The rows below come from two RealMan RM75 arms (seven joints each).
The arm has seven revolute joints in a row. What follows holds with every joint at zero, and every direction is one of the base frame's. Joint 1 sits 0.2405 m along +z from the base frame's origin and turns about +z. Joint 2 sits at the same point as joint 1 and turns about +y. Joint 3 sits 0.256 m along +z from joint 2 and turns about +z. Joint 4 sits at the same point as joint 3 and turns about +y. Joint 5 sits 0.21 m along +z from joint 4 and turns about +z. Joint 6 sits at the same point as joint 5 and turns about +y. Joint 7 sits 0.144 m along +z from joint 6 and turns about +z. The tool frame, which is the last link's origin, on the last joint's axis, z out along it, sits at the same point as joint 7; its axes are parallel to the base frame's.
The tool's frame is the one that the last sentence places.
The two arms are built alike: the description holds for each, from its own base.
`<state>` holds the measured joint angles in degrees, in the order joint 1, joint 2, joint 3, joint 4, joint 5, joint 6, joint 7, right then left.
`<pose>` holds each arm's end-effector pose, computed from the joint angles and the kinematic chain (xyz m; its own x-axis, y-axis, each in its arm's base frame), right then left.
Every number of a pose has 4 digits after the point.
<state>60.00 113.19 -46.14 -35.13 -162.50 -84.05 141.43 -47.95 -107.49 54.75 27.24 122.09 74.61 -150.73</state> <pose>0.1977 0.4277 0.0190 0.5249 -0.8386 0.1455 -0.7418 -0.5345 -0.4050 -0.2328 0.4180 0.0219 0.1400 0.9514 0.2744 0.9899 -0.1401 -0.0192</pose>
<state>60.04 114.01 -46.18 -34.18 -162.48 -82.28 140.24 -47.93 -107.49 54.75 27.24 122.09 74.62 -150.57</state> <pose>0.1983 0.4270 0.0100 0.5431 -0.8264 0.1484 -0.7315 -0.5525 -0.3997 -0.2329 0.4179 0.0219 0.1424 0.9511 0.2742 0.9896 -0.1424 -0.0199</pose>
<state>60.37 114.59 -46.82 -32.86 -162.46 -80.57 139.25 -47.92 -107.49 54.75 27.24 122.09 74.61 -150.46</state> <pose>0.1981 0.4266 0.0014 0.5608 -0.8121 0.1610 -0.7161 -0.5734 -0.3981 -0.2330 0.4179 0.0219 0.1441 0.9508 0.2744 0.9894 -0.1441 -0.0205</pose>
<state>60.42 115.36 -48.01 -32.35 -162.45 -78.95 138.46 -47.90 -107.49 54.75 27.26 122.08 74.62 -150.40</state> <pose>0.1977 0.4261 -0.0066 0.5809 -0.7950 0.1746 -0.6946 -0.5961 -0.4028 -0.2331 0.4178 0.0220 0.1451 0.9506 0.2745 0.9892 -0.1450 -0.0207</pose>
